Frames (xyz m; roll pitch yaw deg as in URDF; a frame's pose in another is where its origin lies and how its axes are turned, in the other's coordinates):
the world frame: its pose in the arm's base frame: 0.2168 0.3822 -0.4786 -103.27 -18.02 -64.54
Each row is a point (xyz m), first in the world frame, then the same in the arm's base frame.
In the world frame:
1: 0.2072 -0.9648 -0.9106
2: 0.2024 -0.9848 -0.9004
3: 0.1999 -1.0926 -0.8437
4: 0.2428 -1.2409 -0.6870
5: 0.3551 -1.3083 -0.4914
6: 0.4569 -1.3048 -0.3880
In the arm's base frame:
1: -0.4514 0.2392 0.6772
2: -0.4426 0.2543 0.6920
3: -0.3836 0.3165 0.7787
4: -0.2121 0.3901 0.8950
5: 0.0169 0.3880 0.9494
6: 0.1523 0.3359 0.9551

